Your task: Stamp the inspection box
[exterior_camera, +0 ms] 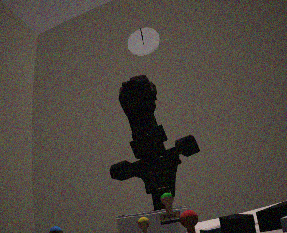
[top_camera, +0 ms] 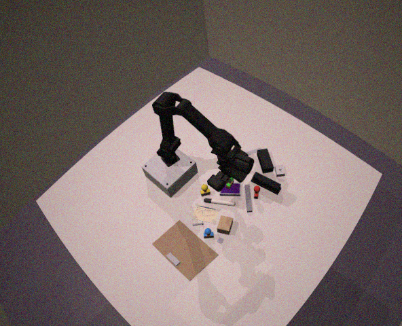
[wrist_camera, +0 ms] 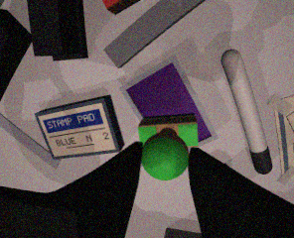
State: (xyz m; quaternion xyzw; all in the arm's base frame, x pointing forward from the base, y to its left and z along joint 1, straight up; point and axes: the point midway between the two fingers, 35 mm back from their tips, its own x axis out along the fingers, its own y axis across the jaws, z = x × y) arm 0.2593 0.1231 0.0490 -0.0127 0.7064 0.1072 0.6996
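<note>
Right now my gripper tip is 150 mm to the left of the pale card, 100 mm above it and 20 mm short of it. Round my gripper tip: purple ink pad 90 mm below; then green stamp 30 mm below; then pen 90 mm to the right, 90 mm below.
</note>
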